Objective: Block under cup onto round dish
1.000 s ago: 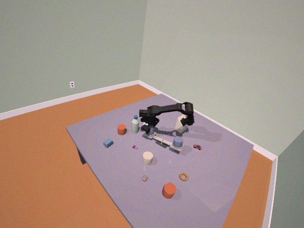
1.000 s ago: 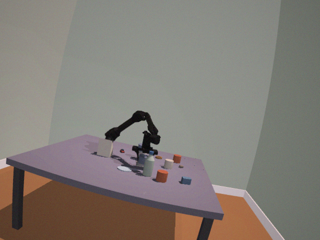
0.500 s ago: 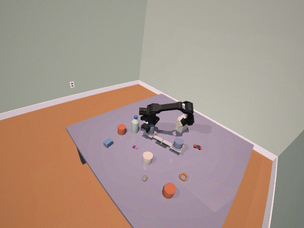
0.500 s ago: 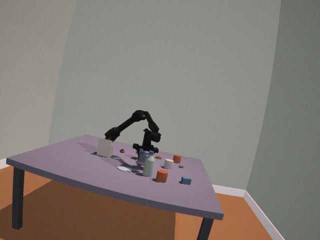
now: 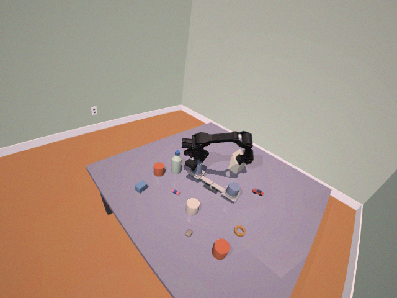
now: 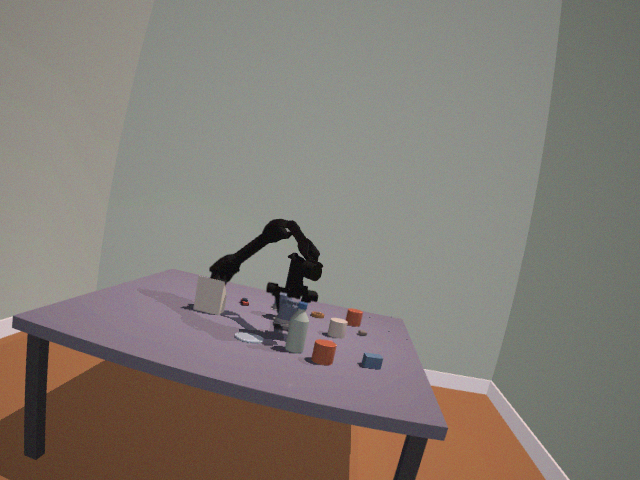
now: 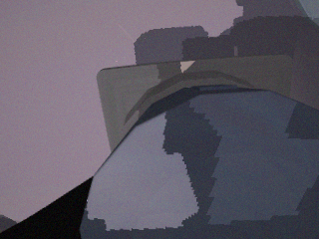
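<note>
Right now my gripper tip is 10 mm to the right of the pale green block and 10 mm above it. Also, from my gripper tip: blue-grey cup: 20 mm to the right, 10 mm above; round grey-blue dish: 120 mm behind, 100 mm to the right, 80 mm below; white bottle: 130 mm to the right, 40 mm ahead, 20 mm above.
</note>
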